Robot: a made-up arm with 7 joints. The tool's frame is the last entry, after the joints.
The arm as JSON. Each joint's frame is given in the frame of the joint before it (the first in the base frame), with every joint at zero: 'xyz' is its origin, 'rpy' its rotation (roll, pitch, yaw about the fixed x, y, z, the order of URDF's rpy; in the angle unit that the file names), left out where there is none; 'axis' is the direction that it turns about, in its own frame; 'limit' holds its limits. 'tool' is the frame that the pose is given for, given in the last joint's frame.
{
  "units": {
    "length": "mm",
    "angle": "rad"
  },
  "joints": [
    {
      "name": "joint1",
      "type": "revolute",
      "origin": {
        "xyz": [
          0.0,
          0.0,
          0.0
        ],
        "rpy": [
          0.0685,
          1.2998,
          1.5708
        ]
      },
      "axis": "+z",
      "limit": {
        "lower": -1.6,
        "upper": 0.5
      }
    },
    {
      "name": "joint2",
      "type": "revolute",
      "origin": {
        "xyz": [
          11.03,
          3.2,
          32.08
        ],
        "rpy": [
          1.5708,
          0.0,
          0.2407
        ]
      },
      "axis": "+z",
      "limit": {
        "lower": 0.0,
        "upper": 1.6
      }
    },
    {
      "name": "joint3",
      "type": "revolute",
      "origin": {
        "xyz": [
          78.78,
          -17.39,
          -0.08
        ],
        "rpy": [
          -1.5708,
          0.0,
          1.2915
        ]
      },
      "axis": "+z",
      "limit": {
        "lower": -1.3,
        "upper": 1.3
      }
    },
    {
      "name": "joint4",
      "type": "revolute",
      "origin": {
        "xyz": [
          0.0,
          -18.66,
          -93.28
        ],
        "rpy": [
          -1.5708,
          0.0,
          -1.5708
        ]
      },
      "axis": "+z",
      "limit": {
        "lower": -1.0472,
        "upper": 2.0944
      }
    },
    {
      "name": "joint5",
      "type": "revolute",
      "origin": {
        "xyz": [
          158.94,
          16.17,
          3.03
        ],
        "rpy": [
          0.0,
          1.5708,
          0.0
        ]
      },
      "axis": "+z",
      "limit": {
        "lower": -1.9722,
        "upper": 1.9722
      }
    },
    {
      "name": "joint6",
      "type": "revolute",
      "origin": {
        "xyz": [
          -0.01,
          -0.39,
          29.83
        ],
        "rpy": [
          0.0,
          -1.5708,
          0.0
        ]
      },
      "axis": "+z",
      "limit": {
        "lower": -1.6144,
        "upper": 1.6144
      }
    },
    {
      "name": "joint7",
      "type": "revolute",
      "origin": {
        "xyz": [
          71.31,
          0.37,
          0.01
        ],
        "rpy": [
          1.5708,
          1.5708,
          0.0
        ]
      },
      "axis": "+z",
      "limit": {
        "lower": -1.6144,
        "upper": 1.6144
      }
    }
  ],
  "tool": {
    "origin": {
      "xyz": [
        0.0,
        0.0,
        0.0
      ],
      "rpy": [
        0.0,
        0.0,
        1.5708
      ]
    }
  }
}
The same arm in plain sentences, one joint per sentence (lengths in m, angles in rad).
The arm has seven revolute joints in a row. What follows holds with every joint at zero, and every direction is one of the base frame's.
The first joint is mounted at the same point as the base frame's origin and rotates about the direction (0.068403, 0.961235, 0.26711), from -1.6 to 0.5 rad.
The second joint is mounted 0.001 m along -x and 0.034 m along +y and 0.002 m along -z from the first joint and rotates about the direction (0.968889, -0.0002, -0.247497), from 0 to 1.6 rad.
The third joint is mounted 0.02 m along -x and 0.005 m along +y and 0.078 m along -z from the second joint and rotates about the direction (0.247497, 0, 0.968889), from -1.3 to 1.3 rad.
The fourth joint is mounted 0.005 m along -x and 0.095 m along -z from the third joint and rotates about the direction (0.0002, 1, 0), from -1.0472 to 2.0944 rad.
The fifth joint is mounted 0.15 m along +x and 0.003 m along +y and 0.055 m along -z from the fourth joint and rotates about the direction (0.968889, -0.0002, -0.247497), from -1.9722 to 1.9722 rad.
The sixth joint is mounted 0.029 m along +x and 0.007 m along -z from the fifth joint and rotates about the direction (0.0002, 1, 0), from -1.6144 to 1.6144 rad.
The seventh joint is mounted 0.069 m along +x and 0.018 m along -z from the sixth joint and rotates about the direction (0.247497, 0, 0.968889), from -1.6144 to 1.6144 rad.
The tool frame, which is the frame that the pose is given for, is mounted at the same point as the seventh joint; its axes are the base frame's turned by roll 0, pitch 0.2501 and yaw -0.0002 rad (as in URDF: about the fixed x, then y, then z).

